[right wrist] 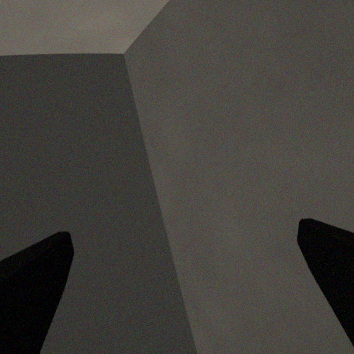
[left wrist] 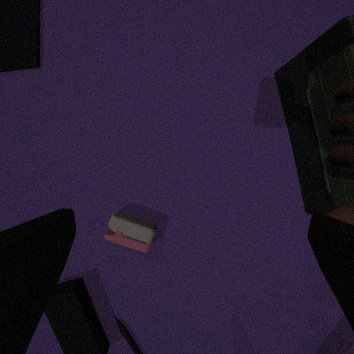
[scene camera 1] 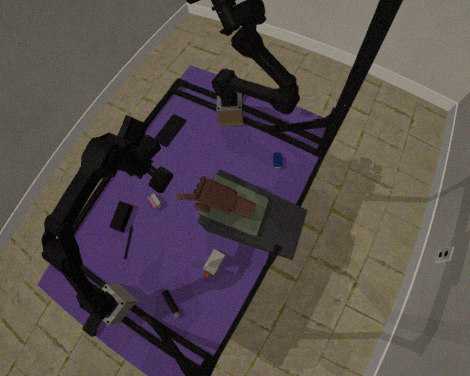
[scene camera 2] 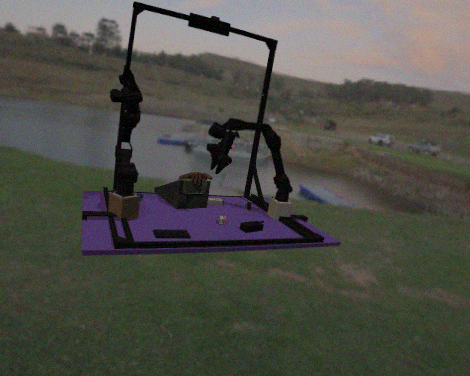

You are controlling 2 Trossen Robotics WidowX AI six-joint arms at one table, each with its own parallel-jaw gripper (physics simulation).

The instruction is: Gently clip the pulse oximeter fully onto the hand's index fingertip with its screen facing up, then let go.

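Frame: origin at the left arm's base, x ahead, y left, z up, level; metres.
Seen in the pictures: left gripper, fingertip midpoint: [left wrist: 194, 223] [scene camera 1: 157, 171] [scene camera 2: 213, 171]; right gripper, fingertip midpoint: [right wrist: 186, 236] [scene camera 2: 128, 70]; left arm's base at its link origin: [scene camera 1: 106, 304] [scene camera 2: 281, 200]; right arm's base at its link origin: [scene camera 1: 229, 99] [scene camera 2: 124, 194].
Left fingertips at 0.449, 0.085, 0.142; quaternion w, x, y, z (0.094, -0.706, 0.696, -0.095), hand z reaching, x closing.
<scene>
Pixels of each thing's middle, then the offset from my left fingertips to it, as dx, dy, dz.
- pulse oximeter at the middle of its body: [left wrist: 130, 231] [scene camera 1: 155, 201] [scene camera 2: 222, 220] -0.069, +0.055, -0.231
- black box at the middle of its body: [left wrist: 75, 322] [scene camera 1: 121, 216] [scene camera 2: 251, 226] -0.200, +0.127, -0.230
- dark pen at the middle of its body: [scene camera 1: 128, 241] -0.254, +0.043, -0.243
- flat black slab at the middle of its body: [left wrist: 13, 15] [scene camera 2: 171, 233] [scene camera 1: 170, 130] +0.207, +0.228, -0.243
- blue item at the middle of its body: [scene camera 1: 277, 160] +0.342, -0.232, -0.231
- white box at the middle of its body: [scene camera 1: 213, 264] [scene camera 2: 216, 201] -0.120, -0.272, -0.233
- dark cylinder at the middle of its body: [scene camera 1: 171, 303] -0.322, -0.239, -0.234
The pulse oximeter [scene camera 1: 155, 201] [scene camera 2: 222, 220] [left wrist: 131, 231], a small clip with a whitish and a pink half side by side, lies on the purple mat, apart from the hand. The brown hand [scene camera 1: 218, 195] [scene camera 2: 196, 176] rests on a sloped dark stand with a green pad; its index finger [scene camera 1: 188, 197] points out over the stand's edge. In the left wrist view the fingertip is hidden. My left gripper [left wrist: 194, 223] is open and empty above the mat, with the oximeter below, between its fingers in that view, nearer the left one. My right gripper [right wrist: 186, 236] is open and empty, raised away from the mat.
A black box [scene camera 1: 121, 216] [scene camera 2: 251, 226] [left wrist: 77, 315] and a dark pen [scene camera 1: 129, 242] lie near the oximeter. A flat black slab [scene camera 1: 171, 130] [scene camera 2: 171, 233], a blue item [scene camera 1: 277, 160], a white box [scene camera 1: 214, 262] with an orange end and a dark cylinder [scene camera 1: 171, 303] lie farther off.
</scene>
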